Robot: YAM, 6 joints.
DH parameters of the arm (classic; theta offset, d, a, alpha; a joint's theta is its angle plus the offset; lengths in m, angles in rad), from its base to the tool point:
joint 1: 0 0.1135 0.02 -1.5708
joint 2: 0 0 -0.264 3.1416
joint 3: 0.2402 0 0.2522 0
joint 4: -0.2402 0 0.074 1.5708
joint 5: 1.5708 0 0 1.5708
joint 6: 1.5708 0.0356 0 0
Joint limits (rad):
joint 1: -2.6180..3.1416
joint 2: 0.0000..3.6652
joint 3: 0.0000..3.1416
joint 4: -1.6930..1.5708
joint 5: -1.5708..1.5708
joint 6: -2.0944..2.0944
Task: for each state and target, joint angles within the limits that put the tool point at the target. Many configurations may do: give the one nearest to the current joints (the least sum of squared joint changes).
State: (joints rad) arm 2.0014 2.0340 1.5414 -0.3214 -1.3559 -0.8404
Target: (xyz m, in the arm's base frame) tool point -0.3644 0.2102 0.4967
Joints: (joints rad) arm 2.5385 1.9318 2.1877 -0.0664 -1.2320 -0.8404
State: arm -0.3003 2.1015 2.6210 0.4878 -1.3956 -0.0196
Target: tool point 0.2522 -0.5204 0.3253
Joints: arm -1.1768 2.6168 2.5698 0.4117 -1.1938 -0.0196
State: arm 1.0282 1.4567 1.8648 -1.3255 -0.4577 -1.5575
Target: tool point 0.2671 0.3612 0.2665
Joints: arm 0.9012 2.1154 1.9755 -1.0325 -0.4282 -1.5575
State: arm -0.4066 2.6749 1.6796 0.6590 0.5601 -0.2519
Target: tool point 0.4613 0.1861 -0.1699
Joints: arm 0.4148 3.1494 1.8766 0.6151 0.4529 -0.2519
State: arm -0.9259 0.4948 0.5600 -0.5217 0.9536 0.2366
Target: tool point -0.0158 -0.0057 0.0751
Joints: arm -1.3093 0.8784 0.0000 -1.2148 0.4894 0.2366
